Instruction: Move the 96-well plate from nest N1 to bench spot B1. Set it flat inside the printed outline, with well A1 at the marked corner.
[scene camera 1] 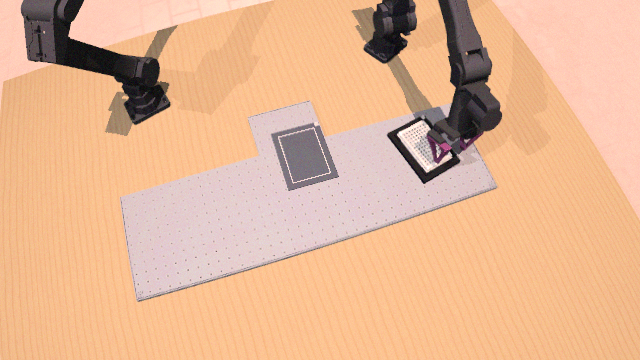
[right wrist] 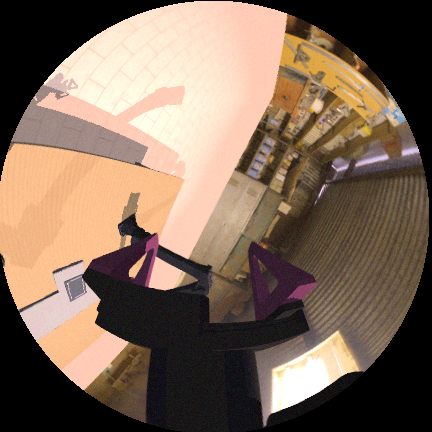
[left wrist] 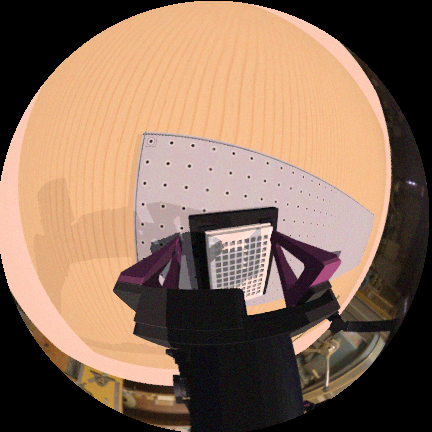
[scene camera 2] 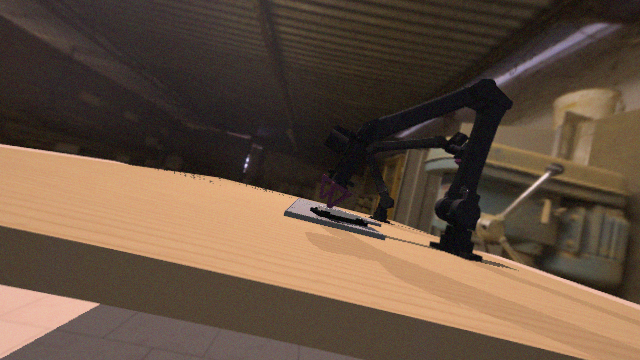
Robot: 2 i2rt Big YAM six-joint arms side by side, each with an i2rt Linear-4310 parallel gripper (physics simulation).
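Frame: origin at the left arm's base, x left, y back, z up, level; centimetres.
Seen in the pictures: left gripper, fingertip midpoint: (scene camera 1: 449,155) (left wrist: 226,238) (scene camera 2: 324,202); right gripper, fingertip midpoint: (right wrist: 204,242); left arm's base, origin of the base link: (scene camera 1: 385,47) (right wrist: 126,224) (left wrist: 187,350) (scene camera 2: 454,253); right arm's base, origin of the base link: (scene camera 1: 147,106) (scene camera 2: 379,220).
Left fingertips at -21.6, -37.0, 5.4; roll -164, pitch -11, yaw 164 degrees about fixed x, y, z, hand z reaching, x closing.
Pixels of each thing's top centre, then the offset from my left fingertips to it, as dx, dy, dz. "*": a spot on its surface instead. Level surfaces: height alone.
- white 96-well plate, middle of its top: (left wrist: 241,273) (scene camera 1: 425,143) (scene camera 2: 339,210) -0.6, +6.8, -1.5
- black nest N1, middle of its top: (left wrist: 239,269) (scene camera 1: 424,145) (scene camera 2: 338,212) -0.7, +6.8, -2.3
- Bench spot B1, surface spot: (scene camera 1: 305,155) (right wrist: 76,288) * -23.2, +27.2, -4.0
- perforated grey board, its level: dz -4.1
- wooden table, its level: dz -5.3
The white 96-well plate (scene camera 1: 414,140) (left wrist: 240,260) lies in the black nest N1 (scene camera 1: 410,156) (left wrist: 232,216) at the right of scene camera 1; its A1 mark is too small to tell. My left gripper (scene camera 1: 450,154) (scene camera 2: 331,202) (left wrist: 226,238) is open above the nest, its purple fingers apart on either side of the plate in the left wrist view; it partly hides the plate. Bench spot B1 (scene camera 1: 305,155) (right wrist: 75,288) is a dark grey pad with a white outline and a small white mark at its upper-right corner in scene camera 1. My right gripper (scene camera 2: 457,160) (right wrist: 204,242) is open and empty, raised away from the bench.
The perforated grey board (scene camera 1: 215,225) (left wrist: 175,175) lies under the nest and the pad on the wooden table (scene camera 1: 350,300). The right arm (scene camera 1: 95,57) stands at the upper left of scene camera 1. The left arm (scene camera 1: 467,62) reaches in from the upper right.
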